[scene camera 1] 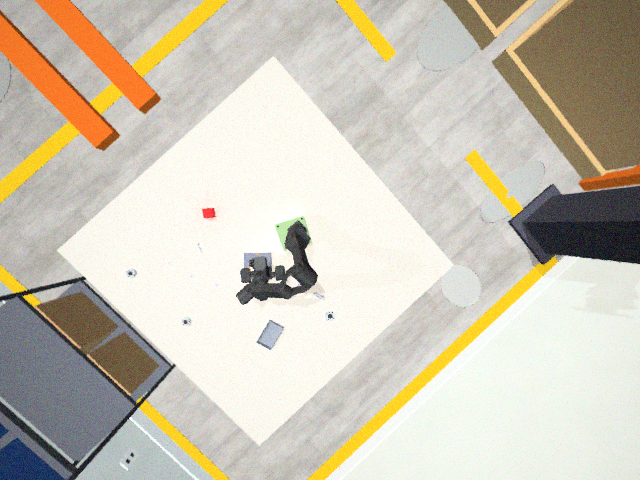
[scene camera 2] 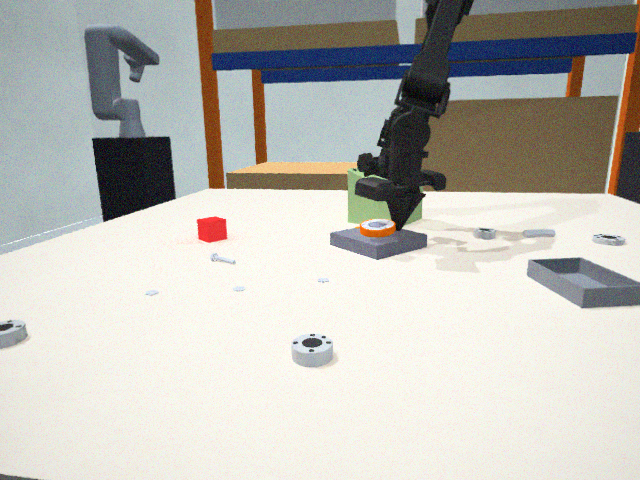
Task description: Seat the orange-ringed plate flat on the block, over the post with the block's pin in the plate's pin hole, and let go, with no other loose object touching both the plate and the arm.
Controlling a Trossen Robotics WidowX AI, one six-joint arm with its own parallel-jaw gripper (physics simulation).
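Places are measured from the arm's base along level axes (x left, y back, z up), in millimetres.
Where they show: gripper, fingertip midpoint: (scene camera 2: 397, 230); arm's base, origin of the base link: (scene camera 1: 297, 229).
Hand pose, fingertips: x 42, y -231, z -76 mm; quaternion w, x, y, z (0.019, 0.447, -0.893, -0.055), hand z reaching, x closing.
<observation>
Each offset is from my fingertips to the centre of the thing. "pt": to the spot under its first point.
The dark grey block @[dy -21, dx -33, dz -7 mm] (scene camera 1: 248, 257) (scene camera 2: 364, 247) lies on the white table, partly covered by the arm in scene camera 1. The orange-ringed plate @[dy -22, dx -34, dz +8 mm] (scene camera 2: 377, 228) lies on top of the block and looks about level in scene camera 2. The arm hides most of it in scene camera 1. The post, the pin and the pin hole cannot be made out, so whether the pin sits in the hole cannot be told. My gripper (scene camera 1: 260, 261) (scene camera 2: 401, 225) is shut and empty, pointing down, its tips low at the plate's right rear edge in scene camera 2; contact is unclear.
A green block (scene camera 1: 284, 233) (scene camera 2: 361, 204) stands behind. A red cube @[dy -24, dx -359, dz -7 mm] (scene camera 1: 208, 212) (scene camera 2: 211, 229), a bolt @[dy -167, dx -271, dz -22 mm] (scene camera 1: 200, 247) (scene camera 2: 222, 258), a grey tray @[dy -194, dx +251, dz -14 mm] (scene camera 1: 270, 334) (scene camera 2: 610, 296) and several grey rings, one near the front @[pt dy -459, dx -51, dz -15 mm] (scene camera 2: 312, 356), are spread around the table.
</observation>
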